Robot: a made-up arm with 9 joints. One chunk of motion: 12 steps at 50 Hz.
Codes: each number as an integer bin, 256 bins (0 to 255) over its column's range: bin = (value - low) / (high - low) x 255, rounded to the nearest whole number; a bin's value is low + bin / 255 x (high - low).
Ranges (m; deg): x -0.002..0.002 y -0.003..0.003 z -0.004..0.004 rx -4.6..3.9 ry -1.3..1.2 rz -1..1
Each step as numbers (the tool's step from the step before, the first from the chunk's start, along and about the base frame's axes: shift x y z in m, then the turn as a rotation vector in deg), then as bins.
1 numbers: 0.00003 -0.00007 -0.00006 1.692 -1.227 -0.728
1 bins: 129 125 126 189 7 35
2 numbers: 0.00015 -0.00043 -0.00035 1.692 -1.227 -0.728
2 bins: 137 109 116 189 7 35
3 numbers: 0.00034 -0.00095 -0.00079 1.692 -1.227 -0.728
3 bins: 149 87 102 189 7 35
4 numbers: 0.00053 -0.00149 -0.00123 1.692 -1.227 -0.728
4 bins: 161 64 88 189 7 35
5 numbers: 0.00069 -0.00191 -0.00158 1.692 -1.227 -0.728
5 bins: 171 46 77 189 7 35
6 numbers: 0.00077 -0.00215 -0.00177 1.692 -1.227 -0.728
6 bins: 177 36 71 189 7 35
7 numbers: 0.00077 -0.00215 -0.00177 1.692 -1.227 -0.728
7 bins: 177 36 71 189 7 35
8 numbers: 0.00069 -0.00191 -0.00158 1.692 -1.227 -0.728
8 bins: 171 46 77 189 7 35
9 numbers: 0.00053 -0.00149 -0.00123 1.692 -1.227 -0.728
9 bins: 161 64 88 189 7 35
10 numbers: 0.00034 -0.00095 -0.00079 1.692 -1.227 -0.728
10 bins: 149 87 102 189 7 35
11 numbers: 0.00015 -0.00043 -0.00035 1.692 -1.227 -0.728
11 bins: 137 109 116 189 7 35
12 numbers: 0.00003 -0.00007 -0.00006 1.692 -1.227 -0.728
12 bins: 129 125 126 189 7 35
